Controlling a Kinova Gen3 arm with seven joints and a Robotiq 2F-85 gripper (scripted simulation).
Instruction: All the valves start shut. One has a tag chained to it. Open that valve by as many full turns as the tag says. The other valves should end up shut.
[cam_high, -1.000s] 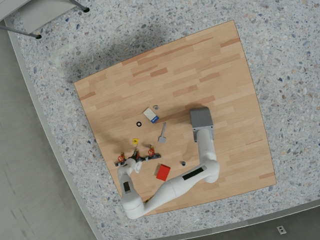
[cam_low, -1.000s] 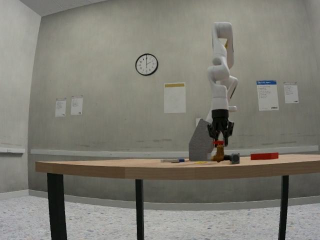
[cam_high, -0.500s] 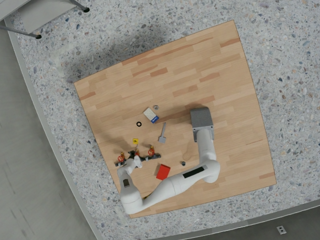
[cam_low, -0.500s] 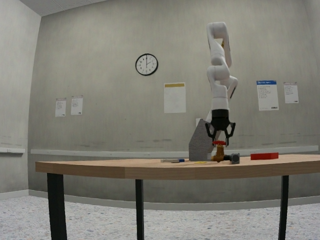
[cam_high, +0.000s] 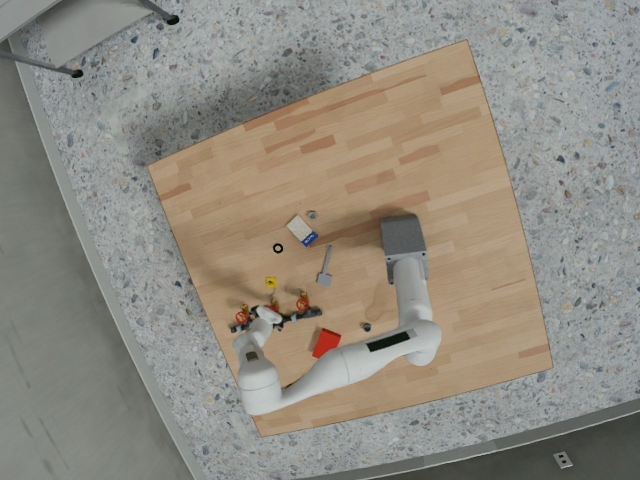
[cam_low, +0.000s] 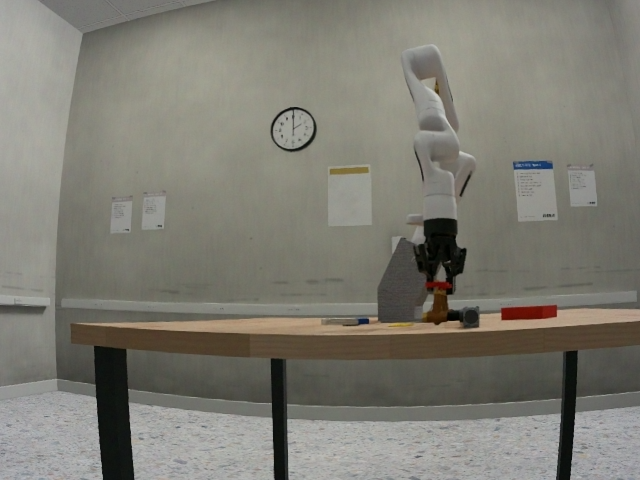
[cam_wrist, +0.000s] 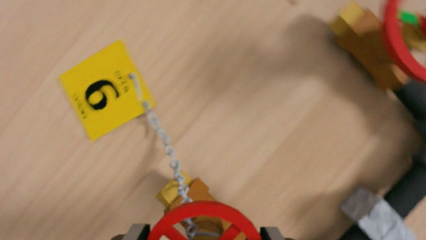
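My gripper is now 10 mm past the yellow tag, 90 mm to the left of it and 80 mm above it. From my hand the other things lie so: red block 160 mm behind, 200 mm to the left, 70 mm below; then grey scraper 230 mm behind, 100 mm to the right, 80 mm below; then blue box 170 mm behind, 270 mm to the right, 70 mm below.
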